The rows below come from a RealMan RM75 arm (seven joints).
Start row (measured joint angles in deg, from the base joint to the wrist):
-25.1 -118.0 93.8 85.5 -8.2 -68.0 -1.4
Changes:
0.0 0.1 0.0 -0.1 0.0 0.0 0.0
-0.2 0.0 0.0 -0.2 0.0 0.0 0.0
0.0 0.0 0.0 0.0 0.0 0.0 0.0
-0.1 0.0 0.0 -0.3 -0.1 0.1 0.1
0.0 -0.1 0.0 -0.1 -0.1 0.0 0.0
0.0 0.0 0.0 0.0 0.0 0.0 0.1
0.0 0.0 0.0 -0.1 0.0 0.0 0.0
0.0 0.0 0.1 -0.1 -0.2 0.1 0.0
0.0 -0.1 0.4 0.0 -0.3 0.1 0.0
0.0 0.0 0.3 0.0 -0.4 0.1 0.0
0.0 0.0 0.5 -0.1 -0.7 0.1 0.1
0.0 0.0 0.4 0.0 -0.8 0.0 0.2
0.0 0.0 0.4 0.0 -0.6 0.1 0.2
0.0 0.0 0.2 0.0 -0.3 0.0 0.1
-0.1 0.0 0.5 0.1 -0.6 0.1 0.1
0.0 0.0 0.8 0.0 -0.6 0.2 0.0
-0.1 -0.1 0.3 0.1 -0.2 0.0 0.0
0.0 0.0 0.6 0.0 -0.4 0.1 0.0
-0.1 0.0 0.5 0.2 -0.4 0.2 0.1
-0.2 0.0 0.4 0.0 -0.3 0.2 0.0
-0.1 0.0 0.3 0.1 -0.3 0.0 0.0
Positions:
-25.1 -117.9 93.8 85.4 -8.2 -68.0 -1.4
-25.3 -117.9 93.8 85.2 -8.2 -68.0 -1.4
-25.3 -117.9 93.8 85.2 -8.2 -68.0 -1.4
-25.4 -117.9 93.8 84.9 -8.3 -67.9 -1.3
-25.4 -118.0 93.8 84.8 -8.4 -67.9 -1.3
-25.4 -118.0 93.8 84.8 -8.4 -67.9 -1.2
-25.4 -118.0 93.8 84.7 -8.4 -67.9 -1.2
-25.4 -118.0 93.9 84.6 -8.6 -67.8 -1.2
-25.4 -118.1 94.3 84.6 -8.9 -67.7 -1.2
-25.4 -118.1 94.6 84.6 -9.3 -67.6 -1.2
-25.4 -118.1 95.1 84.5 -10.0 -67.5 -1.1
-25.4 -118.1 95.5 84.5 -10.8 -67.5 -0.9
-25.4 -118.1 95.9 84.5 -11.4 -67.4 -0.7
-25.4 -118.1 96.1 84.5 -11.7 -67.4 -0.6
-25.5 -118.1 96.6 84.6 -12.3 -67.3 -0.5
-25.5 -118.1 97.4 84.6 -12.9 -67.1 -0.5
-25.6 -118.2 97.7 84.7 -13.1 -67.1 -0.5
-25.6 -118.2 98.3 84.7 -13.5 -67.0 -0.5
-25.7 -118.2 98.8 84.9 -13.9 -66.8 -0.4
-25.9 -118.2 99.2 84.9 -14.2 -66.6 -0.4
-26.0 -118.2 99.5 85.0 -14.5 -66.6 -0.4

